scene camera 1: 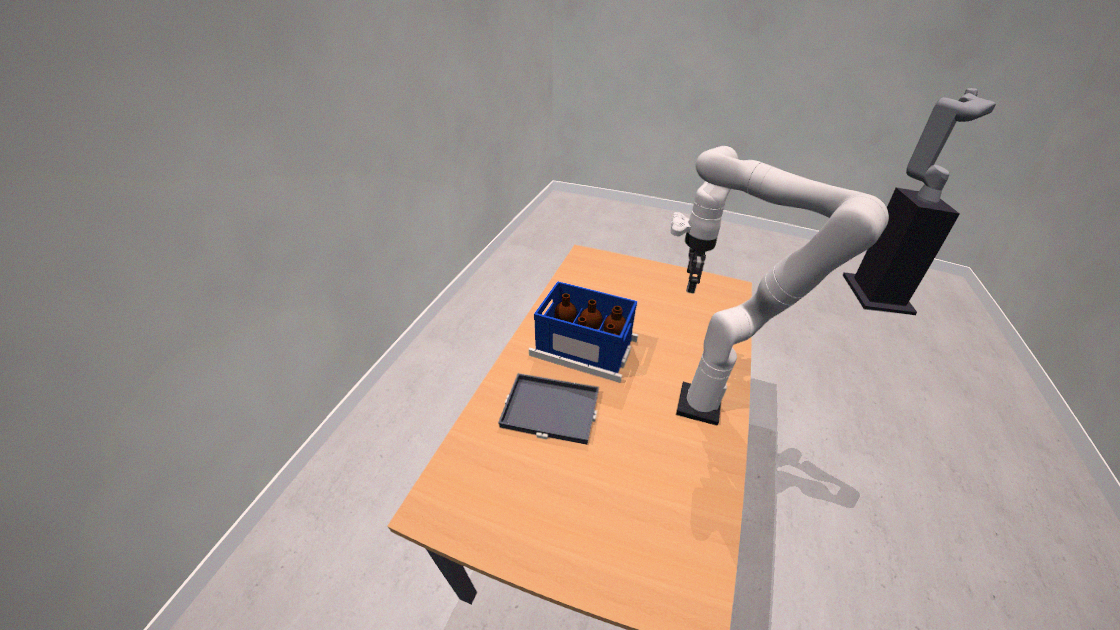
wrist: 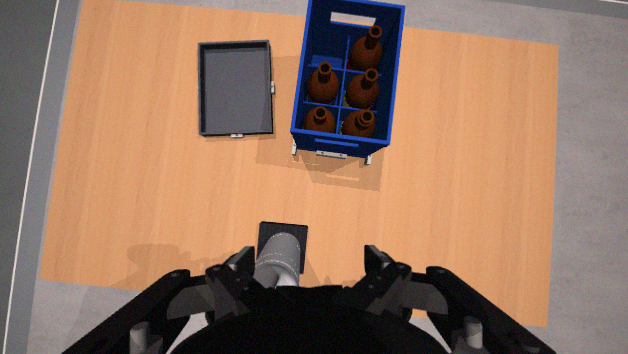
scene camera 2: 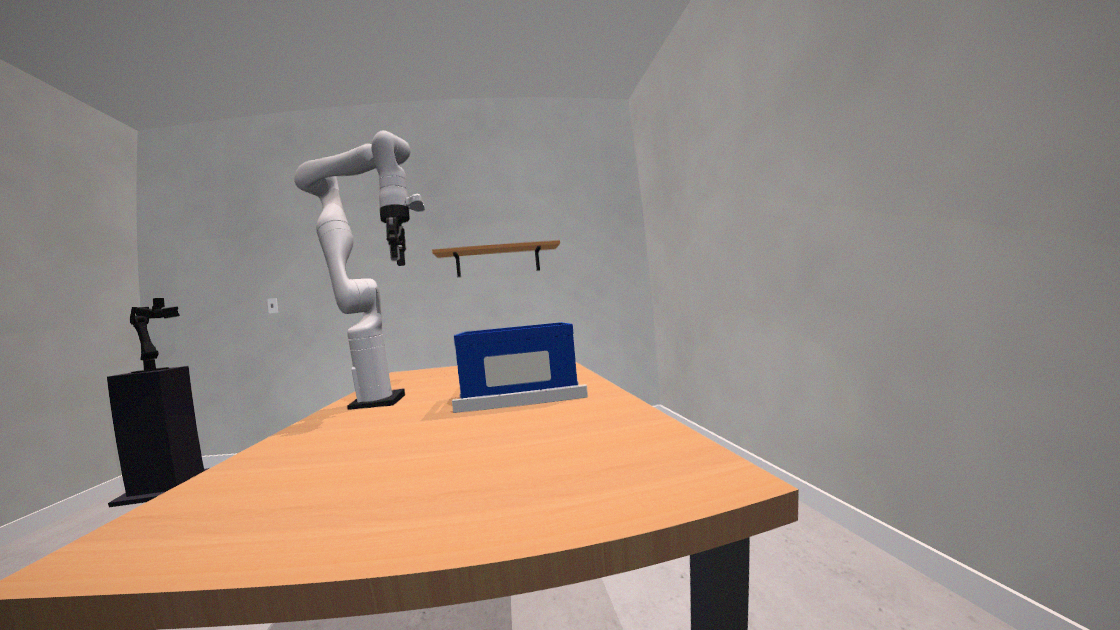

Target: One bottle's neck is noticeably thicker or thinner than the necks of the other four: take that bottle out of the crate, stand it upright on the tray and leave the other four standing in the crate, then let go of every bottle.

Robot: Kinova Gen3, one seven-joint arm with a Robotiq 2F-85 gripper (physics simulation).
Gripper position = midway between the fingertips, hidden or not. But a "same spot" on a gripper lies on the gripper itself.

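Labels:
The gripper is visible in scene camera 2 [398, 263], and scene camera 1 and the wrist view show it too. On the gripper, [scene camera 1: 691, 287] and [wrist: 225, 261] are the same spot.

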